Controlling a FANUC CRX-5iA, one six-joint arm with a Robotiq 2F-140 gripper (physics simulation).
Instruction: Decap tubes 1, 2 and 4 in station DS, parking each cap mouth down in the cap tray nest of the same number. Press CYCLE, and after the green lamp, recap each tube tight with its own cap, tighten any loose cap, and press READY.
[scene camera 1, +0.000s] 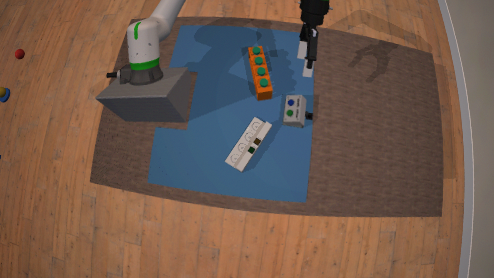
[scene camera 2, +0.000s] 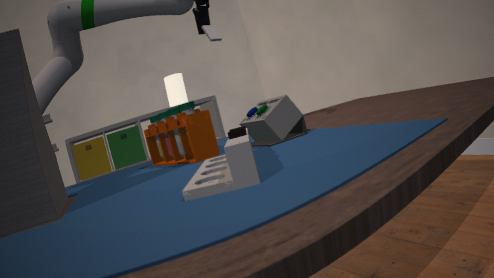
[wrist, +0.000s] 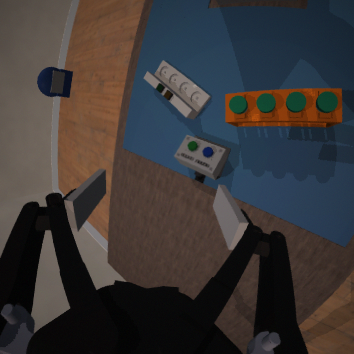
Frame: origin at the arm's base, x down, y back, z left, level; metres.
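Seen in the pictures: gripper, fingertip midpoint: (scene camera 1: 303, 66) (scene camera 2: 223, 18) (wrist: 160, 188); arm's base, link origin: (scene camera 1: 145, 78).
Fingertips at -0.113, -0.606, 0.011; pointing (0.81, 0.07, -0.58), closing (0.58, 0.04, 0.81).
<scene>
Offsets run from my fingertips to a thing's middle, as dx, dy, dz. Level surfaces: height alone.
The orange rack {+0.252, +0.152, +0.086} (scene camera 1: 265, 94) (scene camera 2: 202, 135) (wrist: 281, 118) stands upright and holds tubes in a row, with green caps {+0.190, +0.145, +0.060} (scene camera 1: 261, 71) (wrist: 266, 103) on top. Cap tightness cannot be told. The white cap tray {+0.277, +0.183, -0.218} (scene camera 1: 245, 159) (scene camera 2: 242, 160) (wrist: 181, 107) has a row of empty nests. Its green lamp {+0.250, +0.169, -0.249} (scene camera 1: 251, 150) (wrist: 160, 87) and amber lamp {+0.250, +0.149, -0.214} (scene camera 1: 257, 141) (wrist: 168, 94) look dark. The grey button box {+0.262, -0.001, -0.075} (scene camera 2: 280, 122) has a blue button {+0.240, +0.019, -0.050} (scene camera 1: 291, 102) (wrist: 208, 151) and a green button {+0.240, +0.024, -0.095} (scene camera 1: 290, 113) (wrist: 193, 145). My gripper (scene camera 1: 305, 60) (wrist: 160, 188) is open and empty, high above the mat's edge beyond the box.
The blue mat {dx +0.304} (scene camera 1: 200, 165) lies under the rack, tray and box on the brown table {dx +0.307} (scene camera 1: 375, 150). The arm's grey pedestal (scene camera 1: 145, 102) (scene camera 2: 30, 140) stands at the left. Behind the rack are a glowing white cylinder (scene camera 2: 175, 90) and a shelf with a green bin (scene camera 2: 127, 146).
</scene>
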